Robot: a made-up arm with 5 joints.
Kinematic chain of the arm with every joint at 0, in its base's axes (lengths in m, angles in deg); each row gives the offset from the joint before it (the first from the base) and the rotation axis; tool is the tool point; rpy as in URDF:
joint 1: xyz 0 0 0.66 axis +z
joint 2: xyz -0.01 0 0.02 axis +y
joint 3: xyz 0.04 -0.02 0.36 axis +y
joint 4: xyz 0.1 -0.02 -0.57 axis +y
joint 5: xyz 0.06 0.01 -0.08 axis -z
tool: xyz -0.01 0 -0.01 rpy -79.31 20.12 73.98
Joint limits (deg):
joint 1: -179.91..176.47
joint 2: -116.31..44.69
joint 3: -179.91..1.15
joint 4: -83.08..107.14
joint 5: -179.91..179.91
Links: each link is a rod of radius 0.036 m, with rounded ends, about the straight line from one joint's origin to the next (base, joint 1, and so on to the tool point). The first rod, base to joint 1, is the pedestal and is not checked.
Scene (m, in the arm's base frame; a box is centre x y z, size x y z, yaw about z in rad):
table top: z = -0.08
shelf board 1: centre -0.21 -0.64 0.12 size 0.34 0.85 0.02 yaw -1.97
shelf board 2: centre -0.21 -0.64 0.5 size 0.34 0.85 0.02 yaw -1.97
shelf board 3: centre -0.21 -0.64 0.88 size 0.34 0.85 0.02 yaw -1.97
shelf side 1: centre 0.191 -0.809 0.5 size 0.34 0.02 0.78 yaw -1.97
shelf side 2: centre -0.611 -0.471 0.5 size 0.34 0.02 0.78 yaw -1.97
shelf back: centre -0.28 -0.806 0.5 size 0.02 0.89 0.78 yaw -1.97
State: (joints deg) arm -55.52 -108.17 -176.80 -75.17 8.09
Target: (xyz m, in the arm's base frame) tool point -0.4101 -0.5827 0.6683
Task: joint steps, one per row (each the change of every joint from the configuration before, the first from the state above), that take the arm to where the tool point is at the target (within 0.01 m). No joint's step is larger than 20 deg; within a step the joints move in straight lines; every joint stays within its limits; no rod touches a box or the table.
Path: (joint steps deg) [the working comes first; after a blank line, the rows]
Joints at the target: -122.82 28.44 -67.74 -63.29 6.95
Straight joint move there: touches shelf board 3.

1: -13.72 10.11 19.75 -0.65 5.19
2: -13.71 10.11 19.75 -0.65 5.19
3: -13.72 10.10 19.75 -0.65 5.19
4: -13.72 10.11 19.76 -0.66 5.19
5: -13.71 10.11 19.75 -0.65 5.19
6: -13.72 10.11 19.75 -0.65 5.19
7: 3.36 19.11 19.54 -2.00 -16.04
8: 3.36 19.11 19.53 -2.00 -16.04
9: 2.76 12.58 -16.17 6.60 -0.07
10: 2.76 12.58 -16.18 6.59 -0.06
11: 2.76 12.58 -16.17 6.60 -0.07

